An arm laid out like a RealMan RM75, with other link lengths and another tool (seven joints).
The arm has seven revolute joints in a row. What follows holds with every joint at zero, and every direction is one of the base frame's.
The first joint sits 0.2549 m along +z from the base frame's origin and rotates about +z.
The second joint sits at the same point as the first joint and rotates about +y.
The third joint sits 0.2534 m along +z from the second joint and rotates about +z.
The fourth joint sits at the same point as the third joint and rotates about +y.
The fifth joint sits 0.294 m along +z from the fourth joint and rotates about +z.
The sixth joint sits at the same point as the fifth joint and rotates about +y.
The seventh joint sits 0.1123 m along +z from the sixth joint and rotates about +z.
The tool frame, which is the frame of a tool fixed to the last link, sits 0.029 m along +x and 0.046 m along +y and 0.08 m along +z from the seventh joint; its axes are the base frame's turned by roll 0, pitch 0.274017 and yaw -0.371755 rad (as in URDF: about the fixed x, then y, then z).
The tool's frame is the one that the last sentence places.
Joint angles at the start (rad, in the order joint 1, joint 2, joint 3, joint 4, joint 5, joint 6, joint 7):
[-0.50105 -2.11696 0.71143 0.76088 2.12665 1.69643 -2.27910]
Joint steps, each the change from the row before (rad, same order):
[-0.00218 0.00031 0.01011 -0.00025 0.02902 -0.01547 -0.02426]
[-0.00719 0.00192 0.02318 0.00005 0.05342 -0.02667 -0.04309]
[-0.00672 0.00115 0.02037 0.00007 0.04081 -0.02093 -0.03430]
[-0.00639 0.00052 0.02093 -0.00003 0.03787 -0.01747 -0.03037]
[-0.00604 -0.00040 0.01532 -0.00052 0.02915 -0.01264 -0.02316]
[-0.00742 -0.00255 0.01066 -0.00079 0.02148 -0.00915 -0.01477]
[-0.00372 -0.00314 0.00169 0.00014 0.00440 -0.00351 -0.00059]
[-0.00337 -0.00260 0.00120 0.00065 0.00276 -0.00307 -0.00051]
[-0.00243 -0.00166 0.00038 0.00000 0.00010 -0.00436 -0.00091]
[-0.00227 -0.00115 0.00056 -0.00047 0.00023 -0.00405 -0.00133]
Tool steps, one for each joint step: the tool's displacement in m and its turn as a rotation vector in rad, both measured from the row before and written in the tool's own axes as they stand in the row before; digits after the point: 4 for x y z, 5 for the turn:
[-0.0003 -0.0058 0.0040 0.04153 -0.00906 -0.01211]
[-0.0004 -0.0092 0.0079 0.07680 -0.01946 -0.01309]
[-0.0002 -0.0063 0.0068 0.05978 -0.01419 -0.00708]
[-0.0008 -0.0053 0.0065 0.05483 -0.01462 -0.00292]
[-0.0006 -0.0034 0.0053 0.04073 -0.01088 -0.00120]
[-0.0008 -0.0008 0.0049 0.02663 -0.00903 0.00322]
[-0.0004 0.0012 0.0021 0.00262 -0.00166 0.00439]
[-0.0001 0.0014 0.0017 0.00125 -0.00047 0.00400]
[0.0006 0.0011 0.0012 -0.00010 0.00247 0.00152]
[0.0005 0.0008 0.0011 0.00049 0.00205 0.00088]

